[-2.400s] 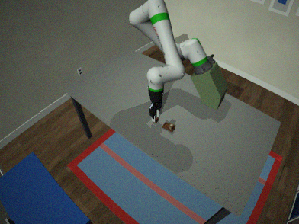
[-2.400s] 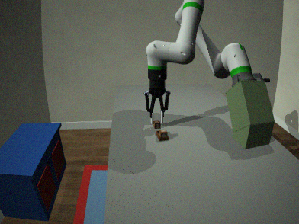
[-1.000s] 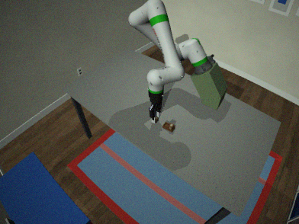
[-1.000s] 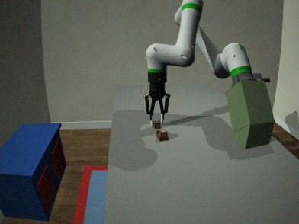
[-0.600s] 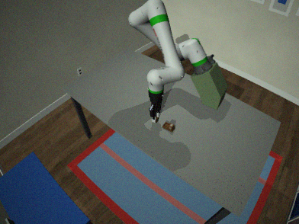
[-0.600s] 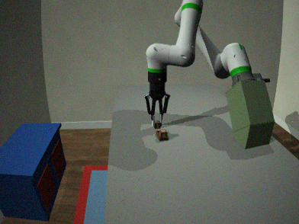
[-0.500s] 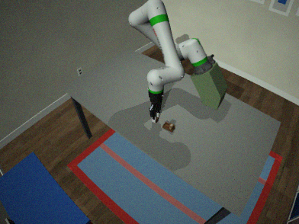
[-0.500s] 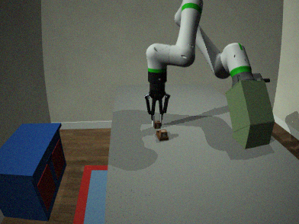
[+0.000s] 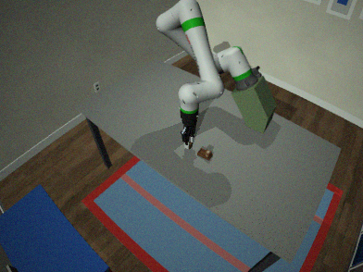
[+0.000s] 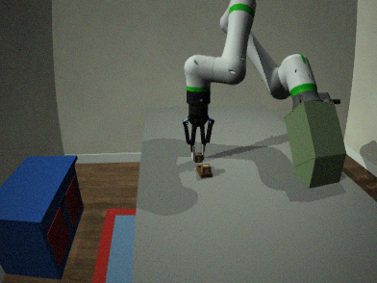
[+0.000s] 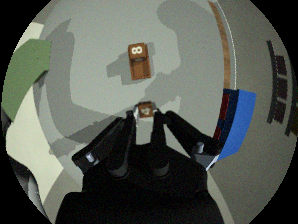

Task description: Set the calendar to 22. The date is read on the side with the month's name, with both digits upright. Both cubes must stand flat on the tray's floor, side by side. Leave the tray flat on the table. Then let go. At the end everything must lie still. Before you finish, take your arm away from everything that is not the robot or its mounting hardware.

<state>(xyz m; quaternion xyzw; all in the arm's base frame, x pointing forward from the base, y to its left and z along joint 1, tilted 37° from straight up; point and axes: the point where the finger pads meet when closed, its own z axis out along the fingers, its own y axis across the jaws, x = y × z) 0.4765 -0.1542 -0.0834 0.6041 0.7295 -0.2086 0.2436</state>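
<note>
Now: hand 20 mm past the tray, 110 mm to the right of it and 30 mm above it.
</note>
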